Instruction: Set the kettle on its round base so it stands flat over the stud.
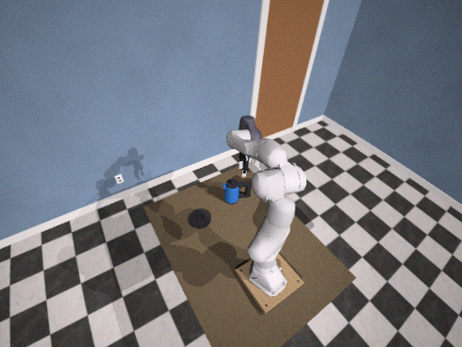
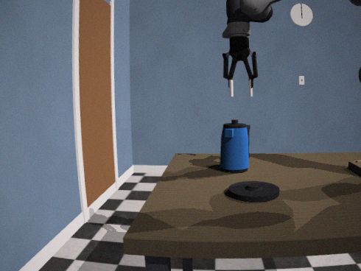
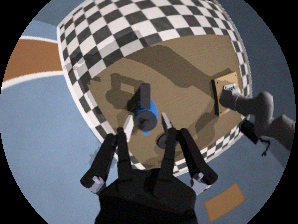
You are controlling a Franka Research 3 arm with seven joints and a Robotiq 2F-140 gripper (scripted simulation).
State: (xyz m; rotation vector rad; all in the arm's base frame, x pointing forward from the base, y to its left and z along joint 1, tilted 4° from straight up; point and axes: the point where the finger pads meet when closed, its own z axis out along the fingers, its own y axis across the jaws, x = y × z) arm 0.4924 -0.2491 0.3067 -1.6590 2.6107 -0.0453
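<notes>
The blue kettle lies 210 mm below my hand, 20 mm to the left of it and 20 mm ahead of it. The rest, counted from my hand: round black base (340 mm to the left, 290 mm below, 20 mm ahead).
</notes>
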